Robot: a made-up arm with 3 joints. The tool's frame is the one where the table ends. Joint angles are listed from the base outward.
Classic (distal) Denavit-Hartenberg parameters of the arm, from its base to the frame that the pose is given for. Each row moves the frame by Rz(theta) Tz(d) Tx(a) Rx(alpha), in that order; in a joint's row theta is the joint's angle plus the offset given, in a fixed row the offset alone. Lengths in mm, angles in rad.
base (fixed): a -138.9; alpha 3.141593; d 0; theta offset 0.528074
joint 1: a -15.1; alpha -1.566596; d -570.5; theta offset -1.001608
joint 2: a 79.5; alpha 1.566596; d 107.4; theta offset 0
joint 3: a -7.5; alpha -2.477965; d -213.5; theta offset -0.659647
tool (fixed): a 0; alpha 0; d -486.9; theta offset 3.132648
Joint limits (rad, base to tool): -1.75..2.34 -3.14..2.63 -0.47..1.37
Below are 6 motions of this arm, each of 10 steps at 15 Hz.
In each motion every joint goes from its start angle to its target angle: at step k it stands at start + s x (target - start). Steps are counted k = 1, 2, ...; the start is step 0. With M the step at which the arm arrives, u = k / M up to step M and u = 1 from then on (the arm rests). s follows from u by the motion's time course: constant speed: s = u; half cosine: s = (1 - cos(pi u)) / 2; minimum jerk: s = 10 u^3 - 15 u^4 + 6 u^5.
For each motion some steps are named. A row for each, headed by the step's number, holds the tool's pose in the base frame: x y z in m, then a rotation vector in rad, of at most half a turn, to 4 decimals.
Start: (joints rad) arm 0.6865 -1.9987 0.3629
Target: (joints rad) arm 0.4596 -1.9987 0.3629
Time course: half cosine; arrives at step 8
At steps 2, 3, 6, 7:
2: -0.3606 -0.0837 0.6563 -2.6668 -0.2636 -1.5577
3: -0.3600 -0.0926 0.6563 -2.6462 -0.3108 -1.5473
6: -0.3553 -0.1220 0.6563 -2.5729 -0.4648 -1.5098
7: -0.3540 -0.1277 0.6563 -2.5575 -0.4946 -1.5018

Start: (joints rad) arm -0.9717 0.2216 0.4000
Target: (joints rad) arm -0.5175 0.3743 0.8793
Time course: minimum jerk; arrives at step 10
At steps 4, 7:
4: -0.3030 -0.1557 0.4168 -0.5182 0.4573 -0.5710
7: -0.3612 -0.0409 0.4495 -0.4281 0.6952 -0.9950

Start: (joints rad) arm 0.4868 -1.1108 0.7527
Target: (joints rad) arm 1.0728 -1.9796 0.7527
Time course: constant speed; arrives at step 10
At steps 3, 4, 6, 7, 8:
3: -0.3718 -0.0704 0.4395 -1.8614 -0.1370 -2.2937
4: -0.3789 -0.0635 0.4528 -1.9869 -0.1525 -2.2962
6: -0.3902 -0.0449 0.4821 2.1686 0.1647 2.1865
7: -0.3939 -0.0334 0.4978 2.1923 0.1591 2.0547
8: -0.3961 -0.0205 0.5140 2.2152 0.1497 1.9228

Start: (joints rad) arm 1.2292 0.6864 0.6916
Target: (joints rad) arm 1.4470 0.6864 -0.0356
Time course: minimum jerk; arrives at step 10
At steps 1, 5, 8, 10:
1: -0.0283 0.1594 0.4893 0.7482 0.9840 -2.3887
5: -0.0805 0.1145 0.4228 0.6192 0.7183 -2.2694
8: -0.1228 0.0567 0.3698 0.4831 0.4974 -2.1531
10: -0.1280 0.0480 0.3637 0.4641 0.4699 -2.1372

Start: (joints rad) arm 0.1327 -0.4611 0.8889
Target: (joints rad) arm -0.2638 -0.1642 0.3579
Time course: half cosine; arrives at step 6
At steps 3, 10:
3: -0.3118 -0.0843 0.3895 -0.7744 0.2630 -1.5458
10: -0.2792 -0.1672 0.4050 -0.7280 0.2321 -1.0579

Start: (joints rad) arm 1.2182 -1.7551 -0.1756
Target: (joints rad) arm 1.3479 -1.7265 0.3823
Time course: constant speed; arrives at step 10
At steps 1, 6, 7, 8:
1: -0.3007 -0.0218 0.7362 -2.4548 1.0476 -1.3813
6: -0.3223 0.0371 0.6696 2.4503 -0.8908 1.6537
7: -0.3253 0.0469 0.6547 2.4033 -0.8417 1.6750
8: -0.3279 0.0561 0.6394 2.3560 -0.7931 1.6936

